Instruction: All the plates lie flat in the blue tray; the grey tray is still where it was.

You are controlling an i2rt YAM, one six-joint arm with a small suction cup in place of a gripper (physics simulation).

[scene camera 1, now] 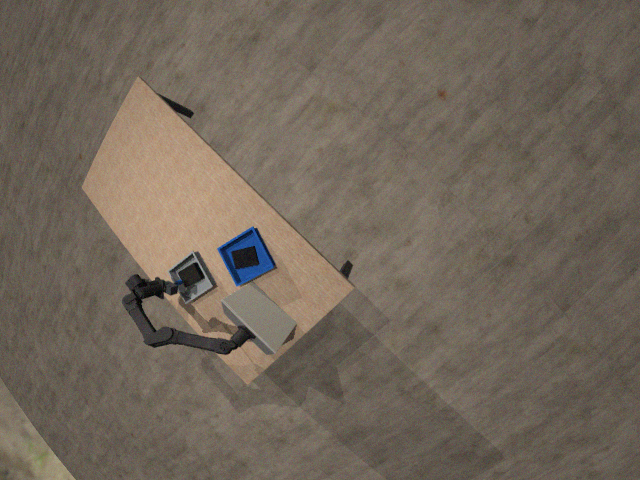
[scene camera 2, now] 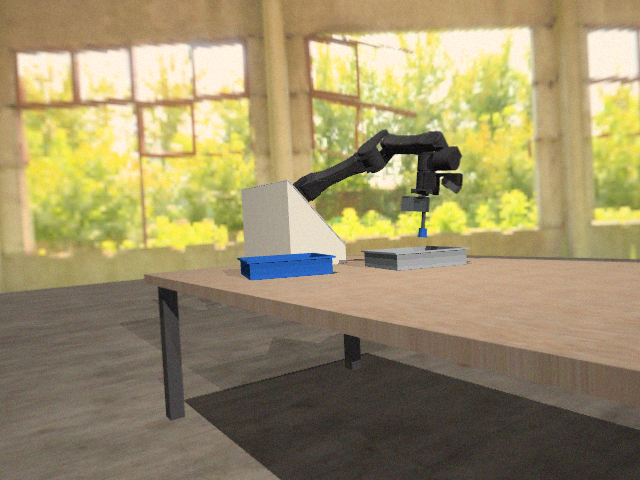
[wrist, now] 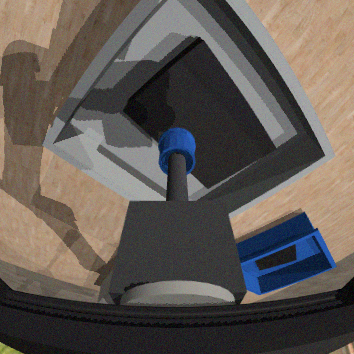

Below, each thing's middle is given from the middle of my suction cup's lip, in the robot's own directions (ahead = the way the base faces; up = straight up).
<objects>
Now: suction cup 70 mm above the grey tray (scene camera 2: 407, 258), 30 mm to the left of it and 10 mm past it. Also, from my suction cup: blue tray (scene camera 2: 306, 264) 400 mm to the right, 150 mm behind, 70 mm below.
</objects>
